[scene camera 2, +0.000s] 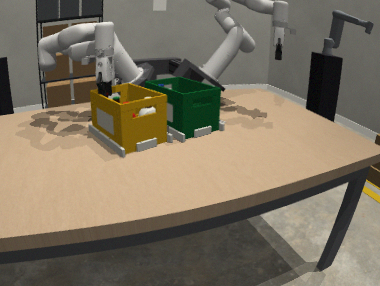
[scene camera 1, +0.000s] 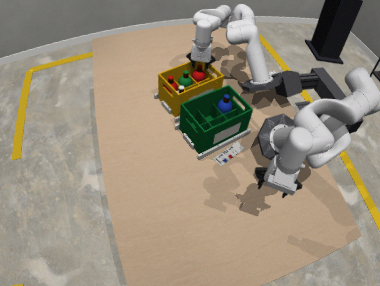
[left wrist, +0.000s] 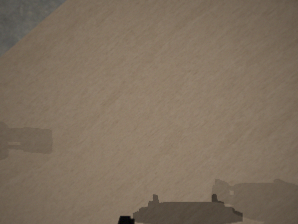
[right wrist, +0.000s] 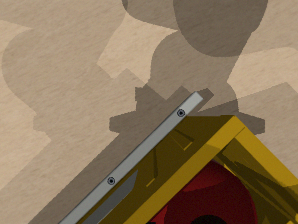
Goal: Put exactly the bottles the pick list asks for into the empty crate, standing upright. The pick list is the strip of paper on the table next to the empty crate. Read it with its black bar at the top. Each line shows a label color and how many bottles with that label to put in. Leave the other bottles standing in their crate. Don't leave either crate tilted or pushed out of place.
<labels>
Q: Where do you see a green crate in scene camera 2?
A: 181, 115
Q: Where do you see a yellow crate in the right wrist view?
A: At 196, 140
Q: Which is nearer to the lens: the yellow crate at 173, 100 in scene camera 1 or the green crate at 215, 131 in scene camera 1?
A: The green crate.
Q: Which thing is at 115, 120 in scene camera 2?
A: A yellow crate.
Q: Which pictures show the green crate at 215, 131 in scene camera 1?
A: Scene camera 2 and scene camera 1 only.
</labels>
